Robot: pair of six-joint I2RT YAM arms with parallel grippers.
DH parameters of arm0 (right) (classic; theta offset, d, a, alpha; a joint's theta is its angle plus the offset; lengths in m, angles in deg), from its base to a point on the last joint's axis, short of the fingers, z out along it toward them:
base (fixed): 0 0 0 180
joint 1: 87.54 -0.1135 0.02 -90
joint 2: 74.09 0 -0.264 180
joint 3: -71.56 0 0.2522 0
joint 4: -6.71 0 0.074 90
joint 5: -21.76 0 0 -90
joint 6: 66.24 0.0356 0 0
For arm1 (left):
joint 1: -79.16 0.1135 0.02 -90
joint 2: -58.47 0 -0.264 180
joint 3: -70.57 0 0.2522 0
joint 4: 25.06 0 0.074 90
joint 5: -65.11 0 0 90
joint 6: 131.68 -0.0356 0 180
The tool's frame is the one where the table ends.
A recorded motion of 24 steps. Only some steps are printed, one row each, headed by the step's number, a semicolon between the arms.
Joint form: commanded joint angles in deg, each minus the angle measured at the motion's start. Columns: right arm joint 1, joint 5, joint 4, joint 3, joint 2, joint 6; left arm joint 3, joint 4, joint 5, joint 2, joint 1, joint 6.
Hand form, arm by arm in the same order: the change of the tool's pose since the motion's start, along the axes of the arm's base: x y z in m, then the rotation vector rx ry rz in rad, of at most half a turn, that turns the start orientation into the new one. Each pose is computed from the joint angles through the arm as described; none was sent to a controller.
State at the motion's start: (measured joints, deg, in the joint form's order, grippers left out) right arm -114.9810 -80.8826 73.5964 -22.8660 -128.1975 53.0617; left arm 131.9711 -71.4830 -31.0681 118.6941 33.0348 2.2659
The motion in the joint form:
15: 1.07 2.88 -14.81 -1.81 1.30 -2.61; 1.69 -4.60 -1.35 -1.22 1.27 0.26
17: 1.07 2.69 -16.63 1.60 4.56 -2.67; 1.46 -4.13 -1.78 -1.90 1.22 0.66
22: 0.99 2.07 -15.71 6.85 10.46 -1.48; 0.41 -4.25 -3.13 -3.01 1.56 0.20
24: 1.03 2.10 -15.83 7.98 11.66 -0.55; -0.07 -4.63 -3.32 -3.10 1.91 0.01
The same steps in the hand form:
15: -0.0026 -0.0026 0.0389 0.1129 -0.2833 0.0431; -0.0016 0.0096 0.0078 0.0304 0.0104 0.0418
17: -0.0123 -0.0075 0.0321 0.1235 -0.3104 0.0399; -0.0026 0.0107 0.0094 0.0185 -0.0017 0.0512
22: -0.0317 -0.0174 0.0150 0.1381 -0.3021 0.0250; -0.0044 0.0154 0.0069 0.0357 -0.0162 0.0679
24: -0.0352 -0.0192 0.0116 0.1547 -0.3011 0.0202; -0.0044 0.0173 0.0040 0.0491 -0.0098 0.0737

